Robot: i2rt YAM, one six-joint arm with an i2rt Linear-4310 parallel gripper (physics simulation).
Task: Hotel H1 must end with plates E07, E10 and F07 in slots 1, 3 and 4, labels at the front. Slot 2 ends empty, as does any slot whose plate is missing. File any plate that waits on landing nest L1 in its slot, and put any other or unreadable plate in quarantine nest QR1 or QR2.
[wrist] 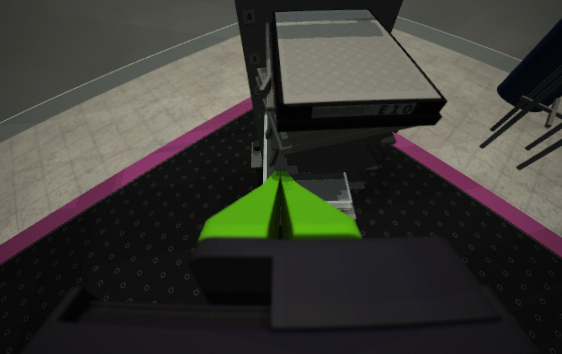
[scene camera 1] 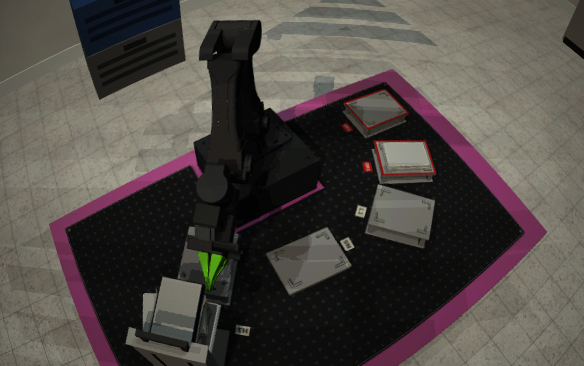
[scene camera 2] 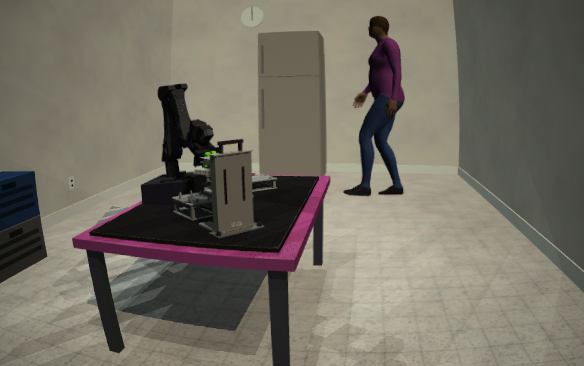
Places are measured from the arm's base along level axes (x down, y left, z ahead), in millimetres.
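Pixels of known places: gripper, fingertip midpoint: (wrist: 280,177) (scene camera 1: 208,291); arm's base, link origin: (scene camera 1: 253,150) (scene camera 2: 173,177).
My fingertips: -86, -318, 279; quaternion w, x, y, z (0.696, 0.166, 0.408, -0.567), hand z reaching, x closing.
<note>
For each thing: its top centre in the pictures, then the offset to it from my fingertips, as dx, dy, dz. Level surfaces: height alone.
- pale-topped plate, top centre: (wrist: 337,42) (scene camera 1: 175,309) -52, -78, +16
- Landing nest L1, top centre: (scene camera 1: 404,210) (scene camera 2: 255,176) +123, +513, +70
- pale plate, top centre: (scene camera 1: 406,153) +124, +657, -48
- flat grey nest, top centre: (scene camera 1: 309,258) +161, +261, +6
- black mat, surface height: dx +178
- pink-edged table, surface height: dx +192
Hotel H1 (scene camera 1: 200,350) (scene camera 2: 232,192) (wrist: 320,4) stands at the mat's near left. A pale-topped plate (scene camera 1: 176,300) (wrist: 350,70) with a dark base, labelled E10 at the front, sits high in it; its exact slot I cannot tell. Lower levels are partly hidden, and a grey, pale-edged piece (wrist: 325,190) shows low down. My gripper (scene camera 1: 208,288) (wrist: 280,177) is shut and empty, in front of and below E10. Landing nest L1 (scene camera 1: 402,212) holds no plate. One red-edged nest (scene camera 1: 405,172) bears a pale plate (scene camera 1: 406,154); the other red-edged nest (scene camera 1: 376,107) is bare.
A flat grey nest (scene camera 1: 309,260) lies between H1 and L1. Another grey nest (scene camera 1: 189,262) (scene camera 2: 192,201) stands under my gripper, beside H1. The black mat (scene camera 1: 125,235) lies on the pink-edged table (scene camera 1: 532,232). A person (scene camera 2: 385,75) stands beyond the table.
</note>
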